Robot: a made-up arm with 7 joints.
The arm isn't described. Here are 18 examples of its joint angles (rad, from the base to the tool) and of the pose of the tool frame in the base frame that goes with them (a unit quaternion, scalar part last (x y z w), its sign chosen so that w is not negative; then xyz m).
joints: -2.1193 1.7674 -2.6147 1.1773 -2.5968 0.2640 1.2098
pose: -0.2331 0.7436 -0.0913 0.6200 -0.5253 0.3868 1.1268
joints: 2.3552 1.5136 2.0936 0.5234 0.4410 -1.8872 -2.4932
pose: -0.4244 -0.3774 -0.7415 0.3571 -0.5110 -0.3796 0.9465
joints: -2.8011 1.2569 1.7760 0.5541 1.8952 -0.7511 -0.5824
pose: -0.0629 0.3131 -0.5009 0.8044 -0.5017 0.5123 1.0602
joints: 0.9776 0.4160 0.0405 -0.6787 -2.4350 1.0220 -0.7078
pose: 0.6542 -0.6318 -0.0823 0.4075 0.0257 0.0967 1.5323
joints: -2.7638 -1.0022 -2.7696 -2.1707 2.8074 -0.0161 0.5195
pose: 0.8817 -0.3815 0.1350 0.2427 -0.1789 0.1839 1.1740
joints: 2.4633 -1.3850 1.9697 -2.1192 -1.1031 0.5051 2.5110
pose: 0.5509 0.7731 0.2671 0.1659 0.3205 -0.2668 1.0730
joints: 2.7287 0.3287 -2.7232 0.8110 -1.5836 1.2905 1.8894
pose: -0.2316 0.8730 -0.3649 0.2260 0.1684 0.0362 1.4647
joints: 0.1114 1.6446 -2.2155 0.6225 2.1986 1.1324 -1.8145
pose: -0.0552 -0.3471 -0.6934 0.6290 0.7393 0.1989 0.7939
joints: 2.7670 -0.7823 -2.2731 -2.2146 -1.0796 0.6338 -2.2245
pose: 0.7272 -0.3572 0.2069 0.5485 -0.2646 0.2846 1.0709
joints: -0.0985 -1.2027 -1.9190 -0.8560 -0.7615 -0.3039 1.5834
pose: -0.6435 0.3216 0.5176 0.4632 -0.5386 -0.3636 1.2331
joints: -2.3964 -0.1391 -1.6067 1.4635 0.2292 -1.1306 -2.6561
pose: -0.0308 0.8339 0.4162 0.3611 -0.3183 -0.3564 1.2530
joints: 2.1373 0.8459 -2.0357 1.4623 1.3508 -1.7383 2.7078
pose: 0.8540 -0.1483 -0.2019 0.4560 0.2430 -0.2791 1.2469
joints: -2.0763 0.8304 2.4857 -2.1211 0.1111 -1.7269 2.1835
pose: -0.3888 -0.2335 0.8514 0.2634 -0.2552 0.0124 0.6715
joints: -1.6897 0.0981 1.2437 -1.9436 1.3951 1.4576 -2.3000
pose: -0.7069 -0.1854 0.5191 0.4432 -0.2664 -0.3125 0.9987
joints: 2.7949 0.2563 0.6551 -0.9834 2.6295 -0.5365 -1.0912
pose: -0.4232 0.6625 0.5511 0.2799 0.1973 -0.1672 1.5036
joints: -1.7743 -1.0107 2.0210 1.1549 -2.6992 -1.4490 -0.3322
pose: 0.2852 -0.4700 0.7979 0.2473 0.4413 -0.3546 0.7957
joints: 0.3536 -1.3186 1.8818 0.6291 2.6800 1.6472 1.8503
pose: 0.2207 0.2404 -0.4819 0.8132 -0.6735 0.1570 0.8772
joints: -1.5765 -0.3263 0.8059 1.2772 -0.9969 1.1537 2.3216
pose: -0.3893 0.7376 -0.5066 0.2185 0.2823 0.2764 1.2372
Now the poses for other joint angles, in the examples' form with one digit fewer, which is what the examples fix.
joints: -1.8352 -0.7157 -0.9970 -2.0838 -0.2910 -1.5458 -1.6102
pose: 0.610 -0.391 0.204 0.658 0.299 0.012 0.811
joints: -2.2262 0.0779 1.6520 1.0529 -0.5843 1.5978 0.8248
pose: 0.348 -0.592 0.498 0.530 0.314 0.300 1.185
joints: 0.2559 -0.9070 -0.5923 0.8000 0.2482 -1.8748 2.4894
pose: 0.633 0.011 0.525 0.569 -0.328 0.207 1.403
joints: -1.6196 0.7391 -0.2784 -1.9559 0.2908 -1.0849 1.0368
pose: 0.386 0.249 0.854 0.244 0.133 -0.234 1.119
